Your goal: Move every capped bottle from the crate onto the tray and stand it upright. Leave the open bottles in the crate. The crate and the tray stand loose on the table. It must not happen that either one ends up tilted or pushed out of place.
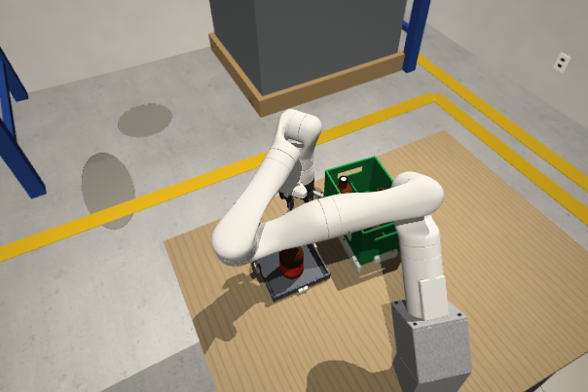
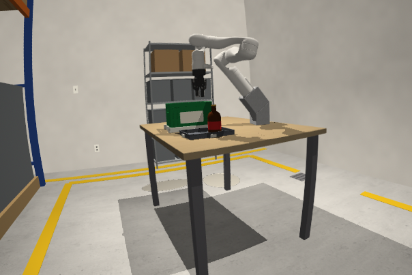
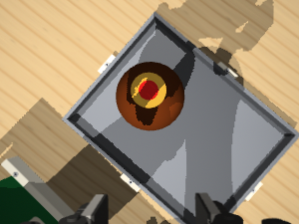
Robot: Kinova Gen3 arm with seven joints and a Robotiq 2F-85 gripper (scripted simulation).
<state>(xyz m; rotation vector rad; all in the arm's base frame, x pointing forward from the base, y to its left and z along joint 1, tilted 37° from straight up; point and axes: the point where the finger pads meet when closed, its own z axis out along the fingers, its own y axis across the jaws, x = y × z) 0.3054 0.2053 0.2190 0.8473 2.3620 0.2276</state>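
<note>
Now: the green crate 3 cm ahead of my hand, 24 cm to the right of it and 14 cm below it. Round my hand: grey tray: 1 cm behind, 5 cm to the left, 21 cm below; then brown bottle: 6 cm behind, 5 cm to the left, 14 cm below.
</note>
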